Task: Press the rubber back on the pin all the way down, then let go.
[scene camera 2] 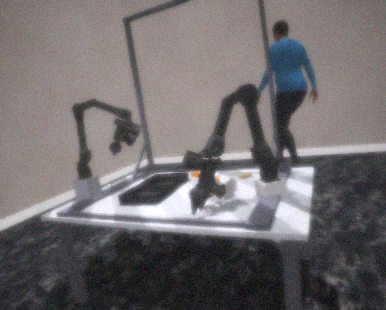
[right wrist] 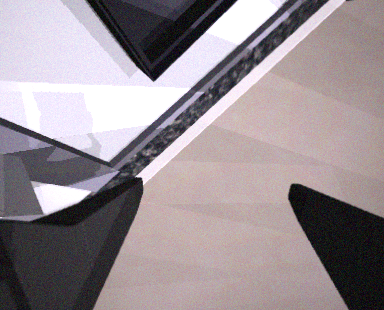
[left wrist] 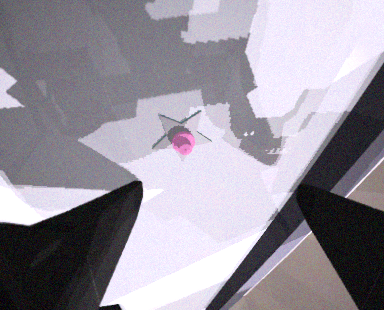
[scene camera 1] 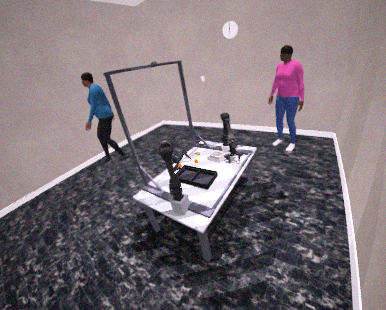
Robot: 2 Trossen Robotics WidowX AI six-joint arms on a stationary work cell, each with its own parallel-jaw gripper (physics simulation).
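Seen in the pictures: left gripper, fingertip midpoint: (scene camera 2: 196, 212) (left wrist: 219, 189) (scene camera 1: 234, 163); right gripper, fingertip midpoint: (scene camera 2: 116, 149) (right wrist: 215, 187) (scene camera 1: 189, 165); left arm's base, origin of the base link: (scene camera 2: 269, 179) (scene camera 1: 225, 144); right arm's base, origin of the base link: (scene camera 2: 85, 177) (scene camera 1: 178, 197).
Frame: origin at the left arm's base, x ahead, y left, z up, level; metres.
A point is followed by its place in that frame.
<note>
The pin is a grey star (left wrist: 171, 125) {y 0.030, x 0.276, z -0.070 m} lying on the white table in the left wrist view. Its pink round rubber back (left wrist: 183, 142) {y 0.032, x 0.282, z -0.062 m} sits over the star's middle; how far down it sits I cannot tell. My left gripper (left wrist: 219, 189) {y 0.035, x 0.322, z -0.061 m} (scene camera 2: 198, 206) {y 0.035, x 0.322, z -0.061 m} is open and empty. In the left wrist view the pin shows above and left of the gap between its fingertips. The pin cannot be made out in the scene cameras. My right gripper (right wrist: 215, 187) {y -0.379, x 0.629, z 0.186 m} (scene camera 2: 115, 149) {y -0.379, x 0.629, z 0.186 m} is open and empty, raised over the table at the other end, away from the pin.
A black divided tray (scene camera 1: 194, 184) {y -0.379, x 0.585, z -0.049 m} (right wrist: 153, 74) {y -0.265, x 0.643, z -0.030 m} lies mid-table. A pale box (scene camera 1: 216, 157) {y -0.139, x 0.236, z -0.012 m} (scene camera 2: 230, 188) {y -0.113, x 0.141, z -0.041 m} stands close behind my left gripper in scene camera 2. Small orange things (scene camera 1: 196, 161) (scene camera 2: 196, 174) lie nearby. A dark rail (left wrist: 292, 197) {y 0.080, x 0.382, z -0.069 m} runs along the table edge. A grey upright frame (scene camera 1: 121, 114) {y -0.842, x 0.497, z 0.647 m} stands at one side.
</note>
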